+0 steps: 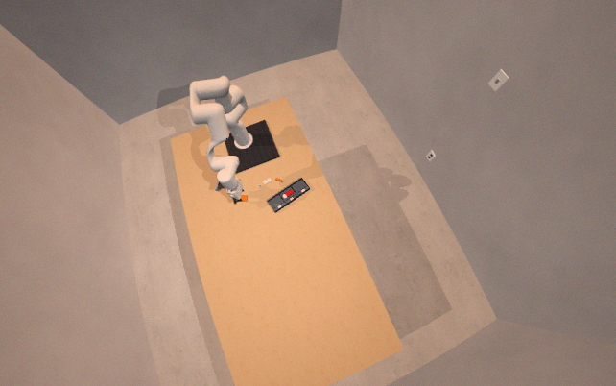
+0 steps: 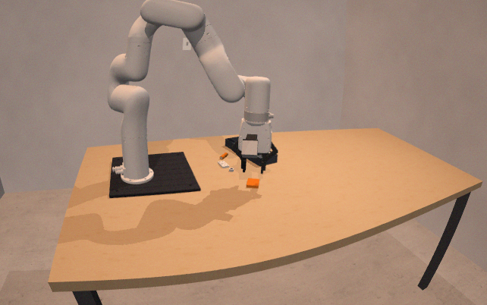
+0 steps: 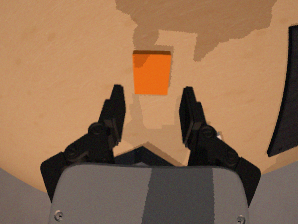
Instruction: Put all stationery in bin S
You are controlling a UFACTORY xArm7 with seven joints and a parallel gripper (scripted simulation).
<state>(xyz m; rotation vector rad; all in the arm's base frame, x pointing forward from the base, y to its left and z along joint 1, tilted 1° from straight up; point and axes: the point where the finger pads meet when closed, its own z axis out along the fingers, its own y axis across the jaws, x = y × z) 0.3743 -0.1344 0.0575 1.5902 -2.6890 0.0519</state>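
Now: the orange block 6 cm below my hand. Round my hand: white flat piece 18 cm to the left, 6 cm below, 4 cm behind; then orange stick 25 cm to the left, 6 cm below, 1 cm behind; then grey nut 12 cm to the left, 6 cm below, 3 cm behind.
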